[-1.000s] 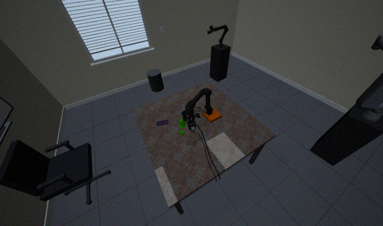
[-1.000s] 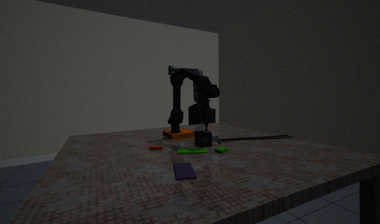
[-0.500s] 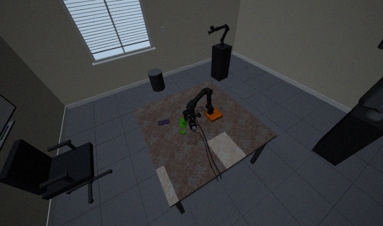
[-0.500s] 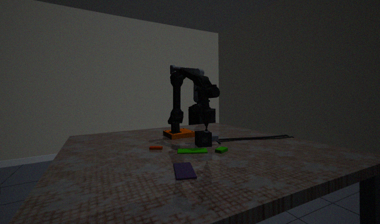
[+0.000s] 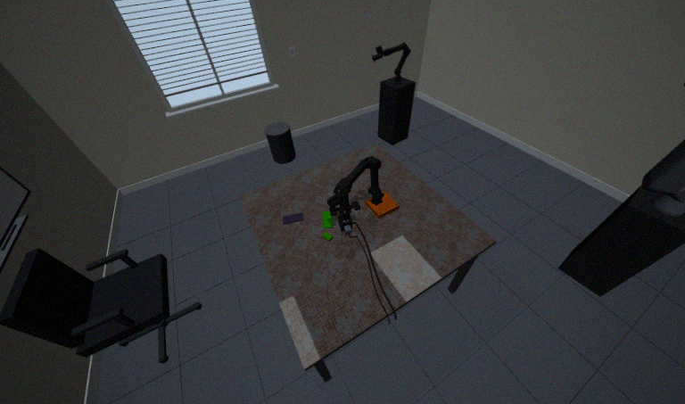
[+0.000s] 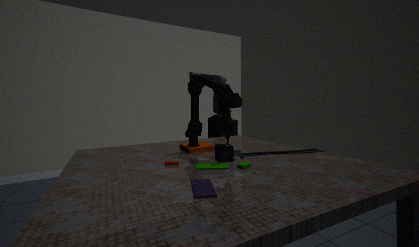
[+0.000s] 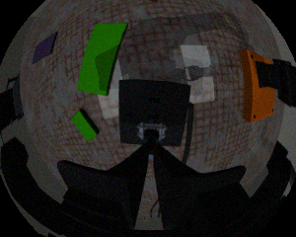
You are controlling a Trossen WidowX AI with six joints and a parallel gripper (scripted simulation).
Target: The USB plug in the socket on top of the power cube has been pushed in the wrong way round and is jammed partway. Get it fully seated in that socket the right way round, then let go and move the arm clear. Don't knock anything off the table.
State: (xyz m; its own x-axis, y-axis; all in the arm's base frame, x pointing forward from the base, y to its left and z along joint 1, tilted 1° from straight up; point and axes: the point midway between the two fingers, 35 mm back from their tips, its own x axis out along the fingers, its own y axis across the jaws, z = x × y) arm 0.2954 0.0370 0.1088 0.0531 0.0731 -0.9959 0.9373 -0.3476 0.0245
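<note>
Right now the USB plug is 2 cm below my gripper tip. The rest, counted from my gripper tip: small green block (14 cm ahead, 10 cm below, 2 cm to the right); long green block (13 cm to the right, 10 cm below, 6 cm ahead); small orange block (27 cm to the right, 10 cm below, 9 cm behind).
</note>
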